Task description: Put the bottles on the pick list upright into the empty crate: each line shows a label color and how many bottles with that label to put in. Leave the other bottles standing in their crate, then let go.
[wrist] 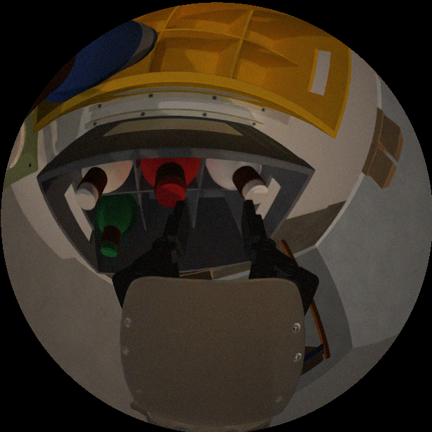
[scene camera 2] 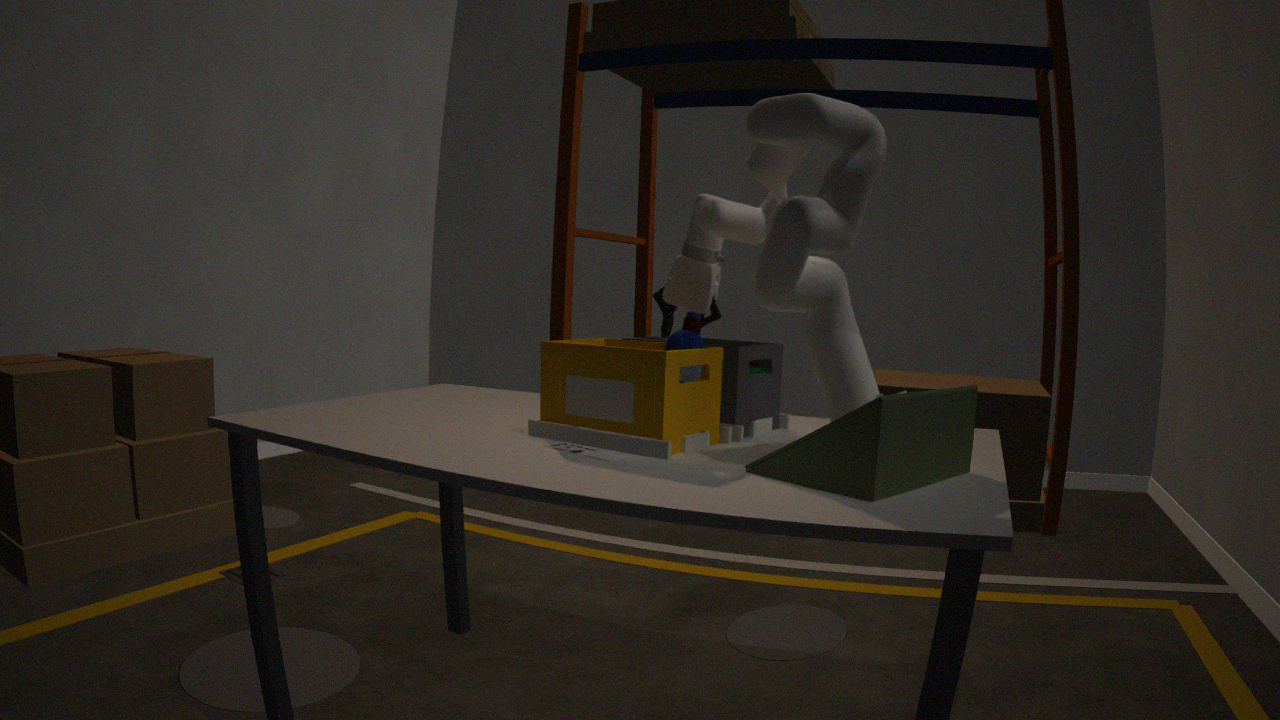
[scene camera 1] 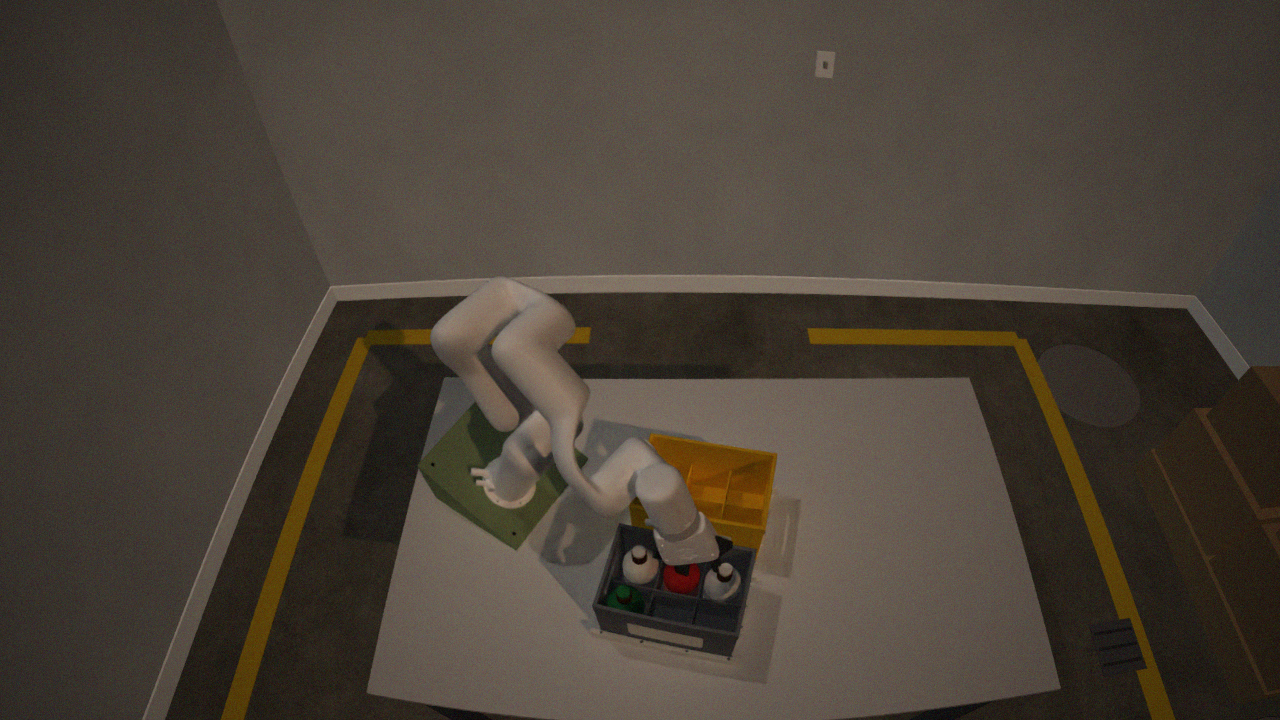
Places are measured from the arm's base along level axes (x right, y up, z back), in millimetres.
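Where they show: gripper, between the fingertips: (scene camera 1: pixel 701 567); arm's base, origin of its link: (scene camera 1: pixel 508 482).
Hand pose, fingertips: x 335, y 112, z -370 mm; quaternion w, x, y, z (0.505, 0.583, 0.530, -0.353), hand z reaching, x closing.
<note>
Each offset is from my fingertips to the top centre of the thing. "*": to the spot under its first point. Level surfaces: height alone.
My gripper (scene camera 1: pixel 702 565) (scene camera 2: pixel 687 324) (wrist: pixel 214 211) is open and empty, over the dark grey crate @(dx +14, dy +2, dz +51 mm) (scene camera 1: pixel 720 642) (scene camera 2: pixel 760 394) (wrist: pixel 270 155). In the wrist view its left finger is near the red bottle's cap, its right finger near a white one's. In the crate stand a red bottle @(dx -26, dy -10, dz +31 mm) (scene camera 1: pixel 682 582) (wrist: pixel 170 192), two white bottles @(dx -65, dy -10, dz +108 mm) (scene camera 1: pixel 638 568) @(dx +8, dy -10, dz -46 mm) (scene camera 1: pixel 721 583) (wrist: pixel 90 187) (wrist: pixel 252 187) and a green bottle @(dx +15, dy -10, dz +152 mm) (scene camera 1: pixel 623 600) (wrist: pixel 116 215). A blue bottle @(dx -183, dy +64, dz +43 mm) (scene camera 2: pixel 684 339) (wrist: pixel 105 55) stands in the yellow crate @(* dx -260, dy -88, dz +67 mm) (scene camera 2: pixel 689 402) (wrist: pixel 175 77); the arm hides it in scene camera 1.
A green wedge-shaped block (scene camera 1: pixel 487 519) (scene camera 2: pixel 921 447) is beside the arm's base on the table @(dy -173 mm) (scene camera 1: pixel 895 537). Small printed marks, too small to read, show before the yellow crate in scene camera 2. An orange rack (scene camera 2: pixel 563 179) and cardboard boxes (scene camera 2: pixel 161 385) stand beyond the table.
</note>
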